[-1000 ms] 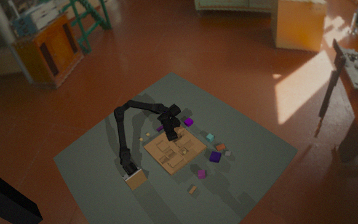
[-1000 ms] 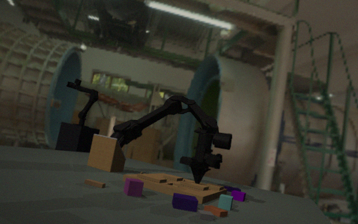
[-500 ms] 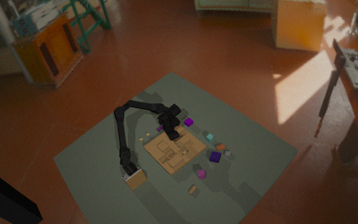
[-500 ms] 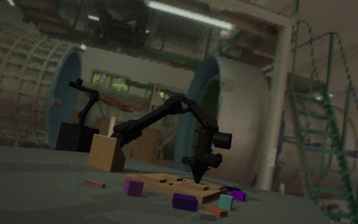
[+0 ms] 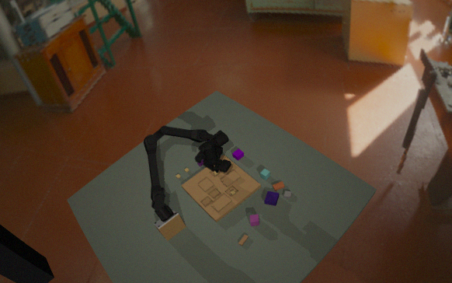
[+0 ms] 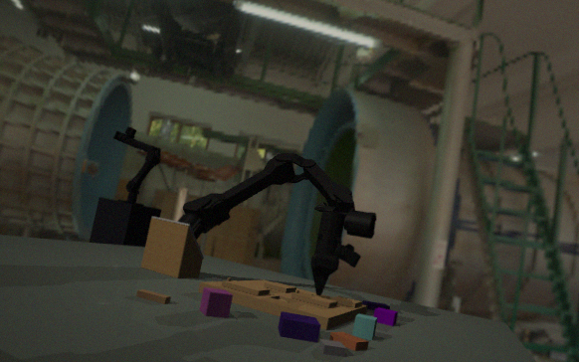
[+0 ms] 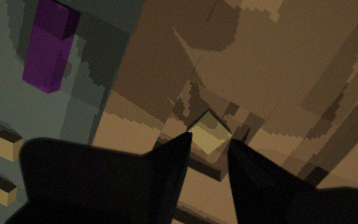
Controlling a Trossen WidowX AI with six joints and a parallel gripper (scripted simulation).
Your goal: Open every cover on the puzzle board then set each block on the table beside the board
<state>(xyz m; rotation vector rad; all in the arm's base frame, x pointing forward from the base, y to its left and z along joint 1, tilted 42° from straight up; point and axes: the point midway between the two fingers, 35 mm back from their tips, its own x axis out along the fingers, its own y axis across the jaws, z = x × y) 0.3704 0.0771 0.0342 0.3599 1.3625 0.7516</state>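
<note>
The magenta block lies 80 mm behind my gripper tip, 360 mm to the right of it and 10 mm below it. Round my gripper tip: teal block: 160 mm ahead, 210 mm to the right, 10 mm below; then violet block: 170 mm ahead, 10 mm below; then orange block: 150 mm ahead, 310 mm to the right, 20 mm below.
</note>
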